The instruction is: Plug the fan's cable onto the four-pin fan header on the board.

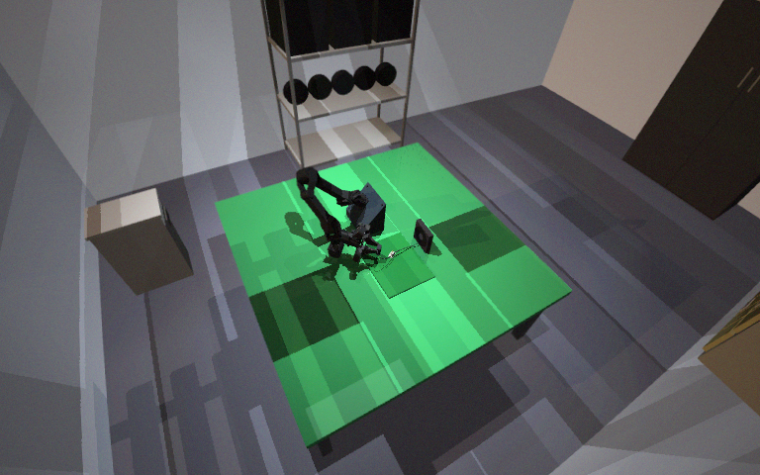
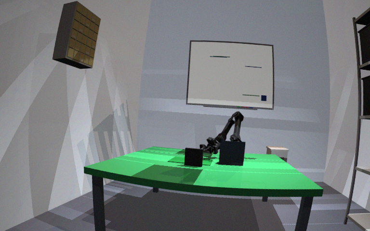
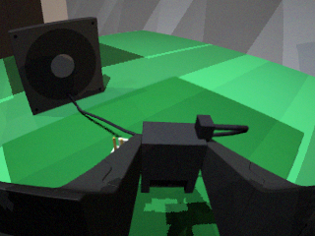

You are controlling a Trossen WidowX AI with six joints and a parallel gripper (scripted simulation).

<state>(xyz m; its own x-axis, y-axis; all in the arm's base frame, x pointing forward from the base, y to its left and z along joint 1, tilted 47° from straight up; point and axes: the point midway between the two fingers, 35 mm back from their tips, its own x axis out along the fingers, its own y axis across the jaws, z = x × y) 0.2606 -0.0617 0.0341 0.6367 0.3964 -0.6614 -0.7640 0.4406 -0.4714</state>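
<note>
My gripper tip is 50 mm short of the dark green board, 60 mm to the right of it and 80 mm above it. Round my gripper tip: fan plug (10 mm below); black fan (220 mm to the left, 10 mm below).
</note>
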